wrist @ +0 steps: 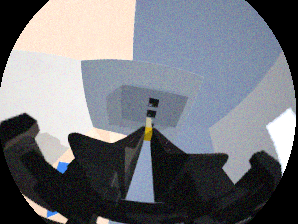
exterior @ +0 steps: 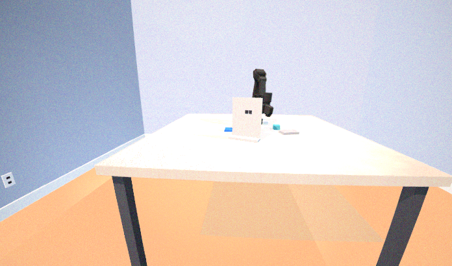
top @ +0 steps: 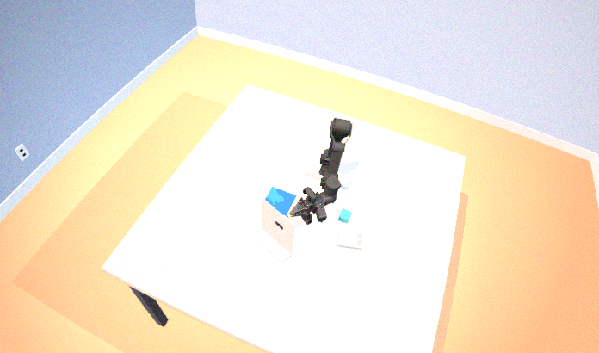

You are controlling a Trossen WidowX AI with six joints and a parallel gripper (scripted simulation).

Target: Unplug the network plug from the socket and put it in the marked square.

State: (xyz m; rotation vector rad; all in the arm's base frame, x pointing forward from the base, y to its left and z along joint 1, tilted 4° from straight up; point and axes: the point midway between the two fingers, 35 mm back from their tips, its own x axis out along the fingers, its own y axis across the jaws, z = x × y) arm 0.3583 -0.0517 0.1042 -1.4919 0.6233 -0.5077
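My gripper tip is 150 mm past the blue marked square, 150 mm above it and 90 mm to the left of it. The rest, counted from my gripper tip: network plug right at my gripper tip; cyan cube 210 mm to the left, 160 mm behind, 130 mm below; white upright panel 60 mm ahead, 50 mm below, 30 mm to the right.
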